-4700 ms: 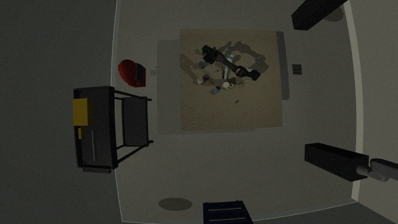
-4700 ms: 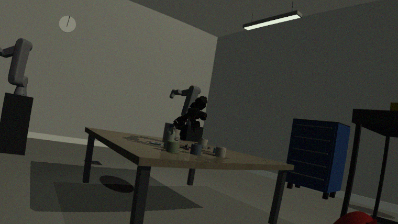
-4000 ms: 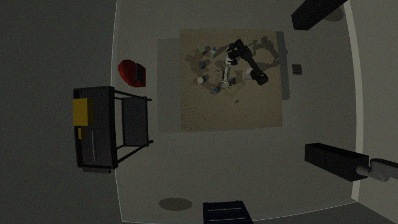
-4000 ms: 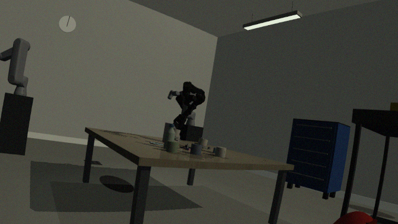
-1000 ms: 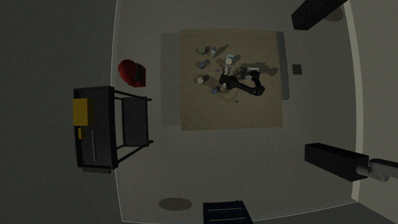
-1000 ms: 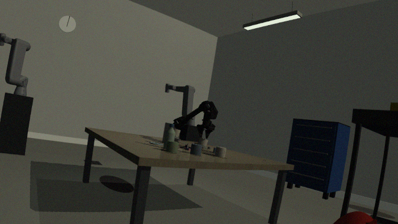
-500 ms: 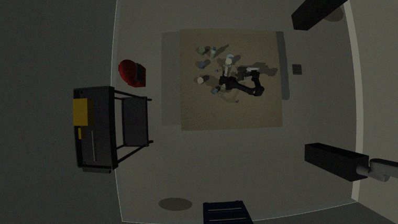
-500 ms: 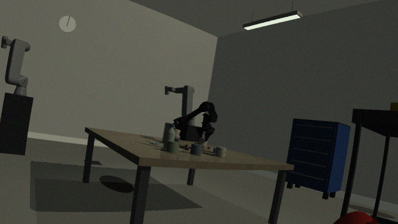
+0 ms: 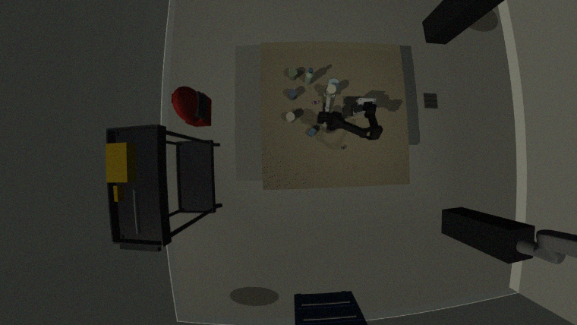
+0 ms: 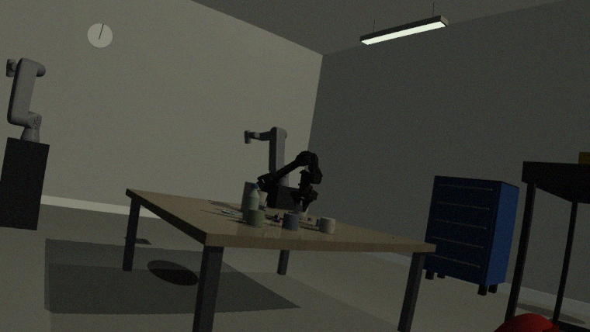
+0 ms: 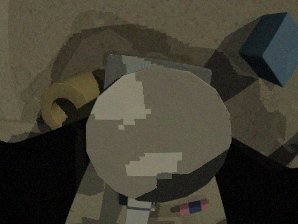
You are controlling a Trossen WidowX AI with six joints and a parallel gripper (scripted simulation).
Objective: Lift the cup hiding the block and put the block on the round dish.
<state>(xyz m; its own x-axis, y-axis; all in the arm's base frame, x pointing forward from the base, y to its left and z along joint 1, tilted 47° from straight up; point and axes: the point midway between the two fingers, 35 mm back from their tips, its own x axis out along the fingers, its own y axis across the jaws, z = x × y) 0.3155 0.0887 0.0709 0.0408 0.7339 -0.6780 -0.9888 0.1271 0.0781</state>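
Right now my gripper tip is 140 mm past the nut, 200 mm to the right of it and 50 mm above it. Round my gripper tip: balance: 20 mm behind, 130 mm to the right, 20 mm below; then blue cup: 250 mm ahead, 250 mm to the right, 30 mm below; then blue cube: 120 mm ahead, 60 mm to the left, 40 mm below.
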